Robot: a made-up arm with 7 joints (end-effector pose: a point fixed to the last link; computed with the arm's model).
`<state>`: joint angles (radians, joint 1 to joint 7).
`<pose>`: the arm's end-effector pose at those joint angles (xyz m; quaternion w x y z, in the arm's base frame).
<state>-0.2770 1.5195 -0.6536 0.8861 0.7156 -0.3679 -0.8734</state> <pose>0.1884 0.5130 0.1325 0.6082 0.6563 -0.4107 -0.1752</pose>
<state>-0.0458 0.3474 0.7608 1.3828 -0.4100 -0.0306 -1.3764</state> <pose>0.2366 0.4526 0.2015 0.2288 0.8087 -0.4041 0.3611</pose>
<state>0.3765 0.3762 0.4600 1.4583 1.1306 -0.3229 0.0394</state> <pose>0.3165 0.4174 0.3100 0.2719 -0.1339 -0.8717 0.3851</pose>
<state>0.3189 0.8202 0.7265 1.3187 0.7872 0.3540 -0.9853</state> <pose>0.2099 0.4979 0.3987 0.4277 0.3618 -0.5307 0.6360</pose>
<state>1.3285 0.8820 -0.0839 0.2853 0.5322 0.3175 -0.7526</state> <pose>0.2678 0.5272 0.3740 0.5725 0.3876 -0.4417 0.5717</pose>
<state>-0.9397 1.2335 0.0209 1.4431 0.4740 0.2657 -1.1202</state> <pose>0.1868 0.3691 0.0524 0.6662 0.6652 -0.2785 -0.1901</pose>
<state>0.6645 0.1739 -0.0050 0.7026 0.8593 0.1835 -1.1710</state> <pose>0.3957 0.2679 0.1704 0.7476 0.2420 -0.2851 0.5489</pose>
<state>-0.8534 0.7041 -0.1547 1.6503 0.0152 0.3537 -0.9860</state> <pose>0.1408 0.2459 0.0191 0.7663 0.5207 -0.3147 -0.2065</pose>
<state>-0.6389 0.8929 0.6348 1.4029 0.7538 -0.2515 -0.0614</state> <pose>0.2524 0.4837 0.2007 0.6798 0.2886 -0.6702 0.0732</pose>
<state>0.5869 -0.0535 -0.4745 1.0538 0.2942 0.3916 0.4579</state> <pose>0.3889 0.0563 0.2155 0.7494 -0.3348 -0.4993 -0.2776</pose>
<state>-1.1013 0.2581 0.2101 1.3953 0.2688 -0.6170 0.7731</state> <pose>0.0395 0.3240 -0.0583 0.8595 -0.2157 -0.4311 -0.1697</pose>
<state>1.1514 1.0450 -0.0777 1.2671 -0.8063 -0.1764 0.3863</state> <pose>0.2356 0.3684 0.5636 0.3651 0.6948 -0.5073 -0.3559</pose>
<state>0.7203 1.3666 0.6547 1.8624 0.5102 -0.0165 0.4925</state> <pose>0.0453 0.2957 0.6328 0.1309 0.4043 -0.8441 -0.3269</pose>
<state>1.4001 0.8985 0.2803 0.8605 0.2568 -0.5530 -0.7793</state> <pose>0.1580 0.5098 0.5365 0.0882 -0.3271 0.7796 -0.5267</pose>
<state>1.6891 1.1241 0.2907 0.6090 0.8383 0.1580 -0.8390</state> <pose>0.0515 0.5718 0.5009 0.1525 0.0635 -0.6133 0.7724</pose>
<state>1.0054 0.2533 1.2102 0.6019 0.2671 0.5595 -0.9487</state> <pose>0.2981 0.4777 0.2049 0.6480 0.0312 -0.1646 0.7430</pose>
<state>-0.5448 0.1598 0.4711 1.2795 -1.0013 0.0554 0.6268</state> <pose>0.1753 0.3685 -0.0105 0.9113 0.1129 -0.0698 -0.3898</pose>
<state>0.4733 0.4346 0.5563 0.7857 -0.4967 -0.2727 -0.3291</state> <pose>0.3190 0.4689 0.2007 0.6081 0.4958 -0.6125 0.0961</pose>
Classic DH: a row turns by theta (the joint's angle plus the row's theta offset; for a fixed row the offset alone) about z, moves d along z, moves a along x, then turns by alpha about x. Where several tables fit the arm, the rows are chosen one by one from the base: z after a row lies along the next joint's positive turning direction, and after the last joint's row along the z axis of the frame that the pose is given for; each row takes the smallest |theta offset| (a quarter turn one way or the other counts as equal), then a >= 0, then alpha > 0; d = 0 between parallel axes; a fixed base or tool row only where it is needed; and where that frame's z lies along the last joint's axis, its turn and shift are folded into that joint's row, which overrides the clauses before.
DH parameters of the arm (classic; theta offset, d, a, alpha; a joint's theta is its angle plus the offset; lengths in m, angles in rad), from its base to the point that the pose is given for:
base (fixed): 0 0.301 0.009 1.5708
joint 1: 1.5708 -0.172 0.026 1.5708
joint 2: -1.5708 0.01 0.025 -1.5708
joint 3: -1.5708 -0.185 0.028 1.5708
joint 4: 0 0.011 0.017 -1.5708
joint 5: 0 -0.272 0.027 -1.5708
joint 6: 1.5708 0.003 0.014 -1.5708
joint 7: -1.5708 0.014 0.018 1.5708
tool (fixed): -1.5708 -0.002 0 0

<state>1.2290 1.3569 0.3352 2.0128 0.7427 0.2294 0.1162</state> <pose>-0.0308 0.2515 0.6055 0.0351 0.3177 -0.9305 -0.1789</pose>
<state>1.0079 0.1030 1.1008 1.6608 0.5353 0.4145 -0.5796</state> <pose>0.1535 0.4802 0.3686 0.2421 -0.0565 -0.6567 0.7119</pose>
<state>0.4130 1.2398 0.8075 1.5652 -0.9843 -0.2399 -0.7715</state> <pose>0.1396 0.3885 0.5793 0.2037 -0.8690 0.4457 0.0689</pose>
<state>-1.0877 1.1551 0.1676 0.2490 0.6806 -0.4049 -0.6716</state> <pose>-0.0277 0.6099 0.1453 0.6167 0.7775 -0.0806 -0.0929</pose>
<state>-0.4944 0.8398 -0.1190 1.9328 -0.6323 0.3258 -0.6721</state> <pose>0.2440 0.2049 0.1545 0.4666 0.5458 -0.5864 -0.3748</pose>
